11 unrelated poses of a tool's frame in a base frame.
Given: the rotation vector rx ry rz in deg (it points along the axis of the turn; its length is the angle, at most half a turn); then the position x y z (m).
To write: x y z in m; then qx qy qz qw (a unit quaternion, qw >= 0). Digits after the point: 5 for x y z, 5 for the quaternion.
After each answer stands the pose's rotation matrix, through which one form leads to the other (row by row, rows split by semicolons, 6 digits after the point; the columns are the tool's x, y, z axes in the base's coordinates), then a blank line. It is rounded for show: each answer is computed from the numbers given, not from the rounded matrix.
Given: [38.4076, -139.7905, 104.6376, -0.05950, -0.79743, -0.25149]
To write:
[-0.05950, -0.79743, -0.25149, 0.21481, -0.78183, 0.58522, 0.01057]
-0.907491 -0.348255 0.234900; -0.323520 0.222739 -0.919631; 0.267945 -0.910552 -0.314802

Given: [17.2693, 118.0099, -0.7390, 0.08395, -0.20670, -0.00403]
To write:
[0.08395, -0.20670, -0.00403, 0.12493, 0.85371, -0.00535, 0.50551]
-0.457697 0.218713 0.861788; 0.207903 0.968728 -0.135436; -0.864460 0.117180 -0.488854

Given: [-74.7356, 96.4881, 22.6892, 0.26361, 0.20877, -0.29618]
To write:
[0.26361, 0.20877, -0.29618, -0.53191, 0.68672, 0.16148, 0.46841]
0.004667 -0.881828 0.471549; -0.579266 0.381996 0.720091; -0.815125 -0.276513 -0.509030

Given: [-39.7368, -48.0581, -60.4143, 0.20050, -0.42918, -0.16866]
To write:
[0.20050, -0.42918, -0.16866, -0.31453, -0.38039, -0.47820, 0.72643]
0.253253 0.934043 -0.251845; -0.455462 0.344796 0.820774; 0.853473 -0.093158 0.512742

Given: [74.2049, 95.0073, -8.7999, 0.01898, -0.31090, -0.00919]
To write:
[0.01898, -0.31090, -0.00919, 0.53398, 0.68368, -0.06332, 0.49339]
0.057146 0.792635 0.607013; 0.667659 0.421703 -0.613513; -0.742270 0.440338 -0.505111

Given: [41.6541, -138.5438, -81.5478, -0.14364, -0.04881, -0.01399]
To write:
[-0.14364, -0.04881, -0.01399, 0.24897, -0.82809, -0.48742, 0.12126]
-0.846621 -0.294135 -0.443529; -0.530546 0.400872 0.746875; -0.041884 0.867633 -0.495439

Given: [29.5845, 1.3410, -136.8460, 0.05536, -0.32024, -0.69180]
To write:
[0.05536, -0.32024, -0.69180, 0.19856, 0.00900, -0.91847, 0.34191]
-0.687345 0.631638 -0.358595; -0.624490 -0.766037 -0.152313; -0.370904 0.119247 0.920983

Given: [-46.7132, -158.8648, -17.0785, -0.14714, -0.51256, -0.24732]
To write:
[-0.14714, -0.51256, -0.24732, -0.27866, -0.94768, -0.10188, 0.11781]
-0.816941 0.552161 -0.166511; 0.504152 0.823941 0.258752; 0.280068 0.127439 -0.951484

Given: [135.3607, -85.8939, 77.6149, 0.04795, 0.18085, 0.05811]
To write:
[0.04795, 0.18085, 0.05811, 0.75987, -0.48218, 0.43570, 0.01646]
0.155336 -0.747128 0.646274; -0.718435 -0.534467 -0.445192; 0.678028 -0.395151 -0.619785

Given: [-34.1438, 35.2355, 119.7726, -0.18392, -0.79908, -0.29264]
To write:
[-0.18392, -0.79908, -0.29264, -0.23853, 0.24615, 0.83672, 0.42710]
-0.521382 -0.832153 -0.188895; 0.597300 -0.513990 0.615669; -0.609421 0.208172 0.765030

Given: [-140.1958, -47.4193, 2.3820, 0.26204, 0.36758, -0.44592]
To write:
[0.26204, 0.36758, -0.44592, -0.91051, -0.30797, 0.01547, 0.27549]
0.809835 0.552287 -0.197856; 0.569334 -0.658522 0.492146; 0.141513 -0.511203 -0.847730

